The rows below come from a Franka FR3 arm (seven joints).
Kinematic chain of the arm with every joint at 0, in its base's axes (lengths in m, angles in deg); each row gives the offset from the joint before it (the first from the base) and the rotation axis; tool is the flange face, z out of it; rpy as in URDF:
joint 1: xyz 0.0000 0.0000 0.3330 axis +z
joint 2: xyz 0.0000 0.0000 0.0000 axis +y
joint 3: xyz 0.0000 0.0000 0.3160 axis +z
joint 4: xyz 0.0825 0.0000 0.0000 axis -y
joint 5: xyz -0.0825 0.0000 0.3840 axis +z
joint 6: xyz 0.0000 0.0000 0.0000 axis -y
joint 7: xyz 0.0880 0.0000 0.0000 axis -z
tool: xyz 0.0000 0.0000 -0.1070 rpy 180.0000 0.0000 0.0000
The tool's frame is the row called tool.
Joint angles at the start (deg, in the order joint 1, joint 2, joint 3, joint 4, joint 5, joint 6, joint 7):
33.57 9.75 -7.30 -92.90 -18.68 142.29 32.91
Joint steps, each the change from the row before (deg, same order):
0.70 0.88 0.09 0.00 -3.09 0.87 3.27
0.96 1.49 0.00 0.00 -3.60 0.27 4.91
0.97 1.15 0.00 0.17 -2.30 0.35 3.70
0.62 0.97 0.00 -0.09 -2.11 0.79 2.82
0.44 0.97 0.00 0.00 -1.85 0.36 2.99
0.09 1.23 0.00 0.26 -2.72 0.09 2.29
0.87 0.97 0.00 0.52 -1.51 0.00 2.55
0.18 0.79 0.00 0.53 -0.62 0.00 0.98
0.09 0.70 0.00 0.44 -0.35 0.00 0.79
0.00 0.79 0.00 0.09 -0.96 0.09 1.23
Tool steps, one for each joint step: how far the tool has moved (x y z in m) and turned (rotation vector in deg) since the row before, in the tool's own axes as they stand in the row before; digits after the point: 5 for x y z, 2 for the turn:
-0.00589 -0.01108 0.00658 -0.82 0.97 -0.02
-0.01126 -0.01364 0.01327 -1.42 0.24 0.83
-0.00885 -0.01331 0.00768 -0.49 0.35 0.78
-0.00820 -0.00954 0.00752 -0.29 0.54 0.28
-0.00774 -0.00710 0.00808 -0.53 0.24 0.79
-0.00679 -0.00382 0.01098 -1.26 0.52 -0.42
-0.00686 -0.01161 0.00331 -0.10 0.37 0.46
-0.00251 -0.00403 0.00439 -0.21 0.12 0.18
-0.00217 -0.00279 0.00435 -0.18 -0.01 0.28
-0.00504 -0.00174 0.00746 -0.53 -0.02 0.12

